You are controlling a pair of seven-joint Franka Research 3 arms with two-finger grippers.
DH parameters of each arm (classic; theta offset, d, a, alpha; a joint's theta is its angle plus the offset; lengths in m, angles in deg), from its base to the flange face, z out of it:
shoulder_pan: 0 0.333 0 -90
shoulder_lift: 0 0 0 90
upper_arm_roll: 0 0.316 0.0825 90
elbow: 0 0 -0.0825 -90
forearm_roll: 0 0.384 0 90
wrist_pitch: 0 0 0.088 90
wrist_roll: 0 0.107 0 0
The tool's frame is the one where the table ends.
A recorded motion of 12 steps. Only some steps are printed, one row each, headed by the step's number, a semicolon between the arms.
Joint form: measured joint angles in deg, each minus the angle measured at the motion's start. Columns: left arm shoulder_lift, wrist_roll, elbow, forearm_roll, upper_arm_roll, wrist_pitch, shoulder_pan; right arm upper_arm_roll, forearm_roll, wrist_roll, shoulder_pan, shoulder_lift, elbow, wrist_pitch.
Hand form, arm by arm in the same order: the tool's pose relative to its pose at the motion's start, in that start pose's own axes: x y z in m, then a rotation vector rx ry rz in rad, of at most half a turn. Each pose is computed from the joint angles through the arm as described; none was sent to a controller.
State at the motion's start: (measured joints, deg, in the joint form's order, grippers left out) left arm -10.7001 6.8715 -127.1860 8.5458 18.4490 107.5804 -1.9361; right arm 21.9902 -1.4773 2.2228 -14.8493 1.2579 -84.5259 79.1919
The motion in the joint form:
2: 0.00 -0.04 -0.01 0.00 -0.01 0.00 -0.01; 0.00 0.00 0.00 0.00 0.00 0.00 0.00
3: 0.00 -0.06 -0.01 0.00 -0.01 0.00 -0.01; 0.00 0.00 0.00 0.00 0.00 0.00 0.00
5: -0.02 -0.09 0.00 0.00 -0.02 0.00 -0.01; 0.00 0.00 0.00 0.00 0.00 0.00 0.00
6: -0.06 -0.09 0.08 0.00 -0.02 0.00 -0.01; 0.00 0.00 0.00 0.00 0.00 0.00 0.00
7: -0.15 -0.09 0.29 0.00 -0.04 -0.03 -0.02; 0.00 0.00 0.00 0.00 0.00 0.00 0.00
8: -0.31 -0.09 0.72 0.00 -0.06 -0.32 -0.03; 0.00 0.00 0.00 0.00 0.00 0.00 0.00
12: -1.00 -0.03 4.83 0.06 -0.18 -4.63 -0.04; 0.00 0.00 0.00 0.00 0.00 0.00 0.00
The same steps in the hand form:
2: 0.0000 0.0002 0.0001 0.0001 -0.0001 -0.0003; 0.0000 0.0000 0.0000 0.0000 0.0000 0.0000
3: 0.0000 0.0002 0.0001 0.0001 -0.0001 -0.0007; 0.0000 0.0000 0.0000 0.0000 0.0000 0.0000
5: 0.0000 0.0002 -0.0002 0.0001 0.0004 -0.0011; 0.0000 0.0000 0.0000 0.0000 0.0000 0.0000
6: 0.0000 0.0001 -0.0011 0.0002 0.0024 -0.0013; 0.0000 0.0000 0.0000 0.0000 0.0000 0.0000
7: 0.0002 -0.0001 -0.0035 0.0007 0.0071 -0.0014; 0.0000 0.0000 0.0000 0.0000 0.0000 0.0000
8: 0.0002 -0.0005 -0.0078 0.0011 0.0122 -0.0020; 0.0000 0.0000 0.0000 0.0000 0.0000 0.0000
12: -0.0022 -0.0053 -0.0405 0.0033 0.0196 -0.0093; 0.0000 0.0000 0.0000 0.0000 0.0000 0.0000

